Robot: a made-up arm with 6 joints. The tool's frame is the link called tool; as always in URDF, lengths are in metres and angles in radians. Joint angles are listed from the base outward.
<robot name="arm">
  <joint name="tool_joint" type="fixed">
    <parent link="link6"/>
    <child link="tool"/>
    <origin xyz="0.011 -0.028 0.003" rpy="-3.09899 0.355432 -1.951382"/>
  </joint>
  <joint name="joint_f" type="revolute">
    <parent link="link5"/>
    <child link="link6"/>
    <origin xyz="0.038 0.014 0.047"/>
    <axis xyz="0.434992 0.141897 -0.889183"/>
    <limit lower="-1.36" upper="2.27"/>
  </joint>
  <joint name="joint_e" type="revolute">
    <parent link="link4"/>
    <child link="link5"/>
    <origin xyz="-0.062 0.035 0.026"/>
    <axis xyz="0 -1 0"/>
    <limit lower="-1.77" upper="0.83"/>
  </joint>
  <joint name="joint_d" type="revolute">
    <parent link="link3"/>
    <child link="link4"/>
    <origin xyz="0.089 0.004 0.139"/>
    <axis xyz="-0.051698 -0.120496 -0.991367"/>
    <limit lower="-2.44" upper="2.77"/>
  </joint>
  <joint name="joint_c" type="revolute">
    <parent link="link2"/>
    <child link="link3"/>
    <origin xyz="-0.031 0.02 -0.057"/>
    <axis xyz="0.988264 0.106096 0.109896"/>
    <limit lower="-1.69" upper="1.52"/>
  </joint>
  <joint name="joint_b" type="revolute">
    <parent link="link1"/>
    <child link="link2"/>
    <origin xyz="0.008 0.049 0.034"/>
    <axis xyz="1 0 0"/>
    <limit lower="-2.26" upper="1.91"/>
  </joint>
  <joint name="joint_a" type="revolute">
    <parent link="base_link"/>
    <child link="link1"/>
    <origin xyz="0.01 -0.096 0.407"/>
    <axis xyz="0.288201 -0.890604 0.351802"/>
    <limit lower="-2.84" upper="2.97"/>
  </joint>
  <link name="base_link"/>
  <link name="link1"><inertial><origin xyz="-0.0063 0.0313 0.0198"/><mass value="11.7"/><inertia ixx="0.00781" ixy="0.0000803" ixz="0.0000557" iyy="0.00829" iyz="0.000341" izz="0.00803"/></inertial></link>
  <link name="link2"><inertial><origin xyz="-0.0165 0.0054 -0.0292"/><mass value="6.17"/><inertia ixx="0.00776" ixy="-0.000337" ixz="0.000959" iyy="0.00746" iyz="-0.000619" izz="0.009"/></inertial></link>
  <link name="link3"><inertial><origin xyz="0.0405 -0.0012 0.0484"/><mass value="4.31"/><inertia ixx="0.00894" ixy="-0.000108" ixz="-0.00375" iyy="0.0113" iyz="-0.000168" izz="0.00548"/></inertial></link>
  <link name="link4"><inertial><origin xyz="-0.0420 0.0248 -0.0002"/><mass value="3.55"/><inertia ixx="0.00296" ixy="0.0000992" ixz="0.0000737" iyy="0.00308" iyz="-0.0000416" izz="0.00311"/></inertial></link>
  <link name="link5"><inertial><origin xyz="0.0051 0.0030 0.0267"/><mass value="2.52"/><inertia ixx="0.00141" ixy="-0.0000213" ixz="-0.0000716" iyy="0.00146" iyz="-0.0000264" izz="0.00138"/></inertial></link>
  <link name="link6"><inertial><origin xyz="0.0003 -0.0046 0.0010"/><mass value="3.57"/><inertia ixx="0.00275" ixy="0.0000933" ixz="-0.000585" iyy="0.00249" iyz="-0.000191" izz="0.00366"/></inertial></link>
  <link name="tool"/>
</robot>
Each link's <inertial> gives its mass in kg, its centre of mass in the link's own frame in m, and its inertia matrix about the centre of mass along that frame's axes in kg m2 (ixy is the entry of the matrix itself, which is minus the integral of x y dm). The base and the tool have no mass. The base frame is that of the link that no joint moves.
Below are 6 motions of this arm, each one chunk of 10 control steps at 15 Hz.
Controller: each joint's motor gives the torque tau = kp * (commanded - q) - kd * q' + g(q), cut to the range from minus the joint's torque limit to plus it. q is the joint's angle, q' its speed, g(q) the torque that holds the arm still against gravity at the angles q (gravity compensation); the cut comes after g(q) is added. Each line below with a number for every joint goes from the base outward.
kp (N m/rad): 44 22 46 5.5 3.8 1.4
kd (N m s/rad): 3.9 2.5 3 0.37 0.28 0.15
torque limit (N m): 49 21 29 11 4.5 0.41
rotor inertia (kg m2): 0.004 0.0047 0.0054 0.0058 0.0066 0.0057
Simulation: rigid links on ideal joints. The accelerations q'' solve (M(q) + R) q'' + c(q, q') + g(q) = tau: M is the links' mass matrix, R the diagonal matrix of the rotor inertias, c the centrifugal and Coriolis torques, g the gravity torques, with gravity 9.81 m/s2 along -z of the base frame. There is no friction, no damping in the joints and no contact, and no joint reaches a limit. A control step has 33 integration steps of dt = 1/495 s. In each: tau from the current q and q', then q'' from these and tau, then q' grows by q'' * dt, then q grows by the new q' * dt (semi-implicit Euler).
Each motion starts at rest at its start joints. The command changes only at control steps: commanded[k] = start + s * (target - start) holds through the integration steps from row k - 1 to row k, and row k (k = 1, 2, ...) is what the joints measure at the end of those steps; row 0 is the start. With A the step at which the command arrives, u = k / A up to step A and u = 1 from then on. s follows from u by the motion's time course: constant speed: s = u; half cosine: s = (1 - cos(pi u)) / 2; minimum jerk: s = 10 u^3 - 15 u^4 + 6 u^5; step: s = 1 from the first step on.
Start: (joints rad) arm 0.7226 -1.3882 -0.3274 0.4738 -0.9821 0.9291
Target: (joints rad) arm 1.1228 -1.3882 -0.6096 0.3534 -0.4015 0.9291
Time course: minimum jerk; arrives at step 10
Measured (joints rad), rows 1 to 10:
1: 0.7244 -1.3881 -0.3289 0.4731 -0.9809 0.9288
2: 0.7357 -1.3879 -0.3380 0.4687 -0.9713 0.9274
3: 0.7635 -1.3879 -0.3601 0.4581 -0.9402 0.9252
4: 0.8096 -1.3881 -0.3962 0.4408 -0.8767 0.9231
5: 0.8704 -1.3881 -0.4426 0.4194 -0.7805 0.9223
6: 0.9381 -1.3873 -0.4926 0.3979 -0.6635 0.9231
7: 1.0029 -1.3861 -0.5387 0.3800 -0.5463 0.9257
8: 1.0555 -1.3855 -0.5747 0.3678 -0.4513 0.9295
9: 1.0901 -1.3863 -0.5972 0.3617 -0.3936 0.9331
10: 1.1076 -1.3883 -0.6073 0.3602 -0.3745 0.9353

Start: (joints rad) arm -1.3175 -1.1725 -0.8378 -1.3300 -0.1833 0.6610
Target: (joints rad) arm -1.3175 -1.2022 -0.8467 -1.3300 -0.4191 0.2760
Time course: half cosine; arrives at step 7
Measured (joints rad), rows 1 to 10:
1: -1.3173 -1.1724 -0.8377 -1.3299 -0.1867 0.6565
2: -1.3167 -1.1723 -0.8374 -1.3302 -0.2012 0.6370
3: -1.3158 -1.1728 -0.8371 -1.3319 -0.2320 0.5940
4: -1.3151 -1.1748 -0.8373 -1.3351 -0.2774 0.5280
5: -1.3149 -1.1790 -0.8387 -1.3386 -0.3298 0.4481
6: -1.3154 -1.1855 -0.8411 -1.3401 -0.3788 0.3695
7: -1.3167 -1.1934 -0.8445 -1.3384 -0.4145 0.3087
8: -1.3183 -1.2013 -0.8482 -1.3333 -0.4324 0.2741
9: -1.3195 -1.2078 -0.8512 -1.3261 -0.4366 0.2621
10: -1.3202 -1.2121 -0.8529 -1.3198 -0.4344 0.2629

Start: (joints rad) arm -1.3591 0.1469 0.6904 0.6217 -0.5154 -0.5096
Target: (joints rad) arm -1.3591 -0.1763 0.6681 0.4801 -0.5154 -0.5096
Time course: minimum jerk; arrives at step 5
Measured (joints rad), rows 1 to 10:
1: -1.3597 0.1415 0.6922 0.6181 -0.5155 -0.5088
2: -1.3623 0.1123 0.6993 0.5981 -0.5168 -0.5054
3: -1.3660 0.0518 0.7050 0.5573 -0.5206 -0.5017
4: -1.3663 -0.0252 0.6983 0.5108 -0.5224 -0.5023
5: -1.3615 -0.0943 0.6778 0.4812 -0.5168 -0.5087
6: -1.3552 -0.1465 0.6563 0.4726 -0.5046 -0.5157
7: -1.3516 -0.1805 0.6435 0.4753 -0.4933 -0.5186
8: -1.3517 -0.1973 0.6413 0.4809 -0.4900 -0.5175
9: -1.3540 -0.2004 0.6468 0.4851 -0.4954 -0.5145
10: -1.3570 -0.1949 0.6560 0.4868 -0.5056 -0.5114

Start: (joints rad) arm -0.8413 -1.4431 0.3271 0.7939 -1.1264 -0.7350
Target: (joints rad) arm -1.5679 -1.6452 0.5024 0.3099 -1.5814 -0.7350
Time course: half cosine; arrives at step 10
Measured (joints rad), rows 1 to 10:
1: -0.8480 -1.4434 0.3314 0.7872 -1.1255 -0.7327
2: -0.8731 -1.4450 0.3451 0.7634 -1.1277 -0.7270
3: -0.9235 -1.4504 0.3675 0.7186 -1.1438 -0.7219
4: -1.0001 -1.4628 0.3945 0.6564 -1.1816 -0.7213
5: -1.0992 -1.4844 0.4215 0.5854 -1.2422 -0.7269
6: -1.2121 -1.5149 0.4452 0.5160 -1.3204 -0.7373
7: -1.3269 -1.5515 0.4632 0.4566 -1.4073 -0.7483
8: -1.4303 -1.5895 0.4750 0.4109 -1.4921 -0.7558
9: -1.5105 -1.6236 0.4805 0.3788 -1.5639 -0.7572
10: -1.5588 -1.6490 0.4807 0.3597 -1.6133 -0.7531

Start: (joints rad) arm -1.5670 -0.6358 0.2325 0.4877 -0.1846 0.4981
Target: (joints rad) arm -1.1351 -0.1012 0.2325 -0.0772 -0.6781 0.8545
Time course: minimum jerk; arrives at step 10
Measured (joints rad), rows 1 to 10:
1: -1.5661 -0.6348 0.2317 0.4874 -0.1871 0.4987
2: -1.5600 -0.6281 0.2272 0.4842 -0.2039 0.5039
3: -1.5420 -0.6092 0.2177 0.4698 -0.2479 0.5212
4: -1.5065 -0.5720 0.2060 0.4333 -0.3216 0.5575
5: -1.4512 -0.5122 0.1975 0.3681 -0.4148 0.6135
6: -1.3785 -0.4306 0.1969 0.2748 -0.5068 0.6829
7: -1.2957 -0.3352 0.2054 0.1592 -0.5743 0.7540
8: -1.2140 -0.2406 0.2204 0.0316 -0.6027 0.8127
9: -1.1460 -0.1610 0.2381 -0.0900 -0.5948 0.8477
10: -1.1020 -0.1035 0.2554 -0.1814 -0.5700 0.8560

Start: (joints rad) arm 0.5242 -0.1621 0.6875 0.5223 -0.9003 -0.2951
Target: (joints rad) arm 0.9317 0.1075 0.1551 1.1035 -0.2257 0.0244
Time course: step
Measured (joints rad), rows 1 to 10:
1: 0.6463 0.0480 0.4577 0.8672 -0.8356 -0.2933
2: 0.7791 0.0928 0.2618 1.1886 -0.5275 -0.1780
3: 0.8661 0.0874 0.1659 1.2511 -0.1693 -0.0230
4: 0.9264 0.0696 0.1198 1.1565 0.0252 0.0677
5: 0.9664 0.0464 0.0974 1.0274 0.0533 0.0859
6: 0.9878 0.0353 0.0959 0.9449 0.0103 0.0633
7: 0.9917 0.0439 0.1101 0.9346 -0.0503 0.0307
8: 0.9814 0.0663 0.1311 0.9786 -0.1145 0.0087
9: 0.9625 0.0921 0.1513 1.0453 -0.1775 0.0027
10: 0.9413 0.1133 0.1664 1.1083 -0.2324 0.0084

